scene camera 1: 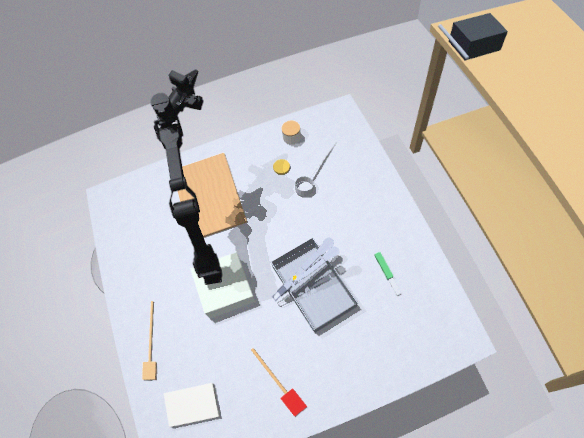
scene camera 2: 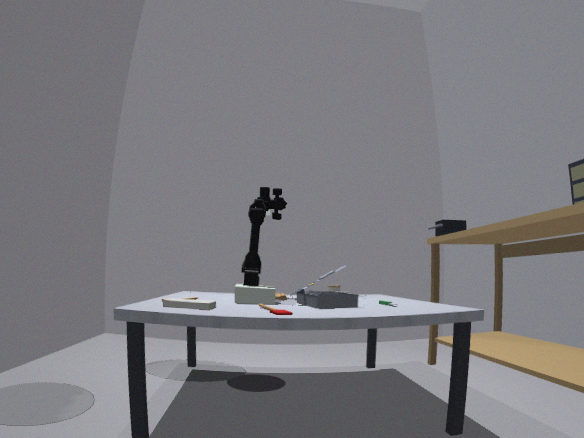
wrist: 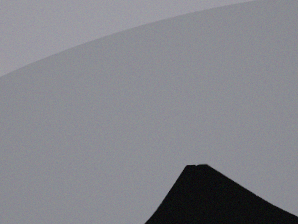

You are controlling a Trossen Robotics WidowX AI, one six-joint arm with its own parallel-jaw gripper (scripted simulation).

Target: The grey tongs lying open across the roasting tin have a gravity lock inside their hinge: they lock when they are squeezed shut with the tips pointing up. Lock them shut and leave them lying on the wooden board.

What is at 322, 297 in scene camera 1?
A grey roasting tin.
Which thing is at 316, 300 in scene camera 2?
A grey roasting tin.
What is the gripper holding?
Nothing.
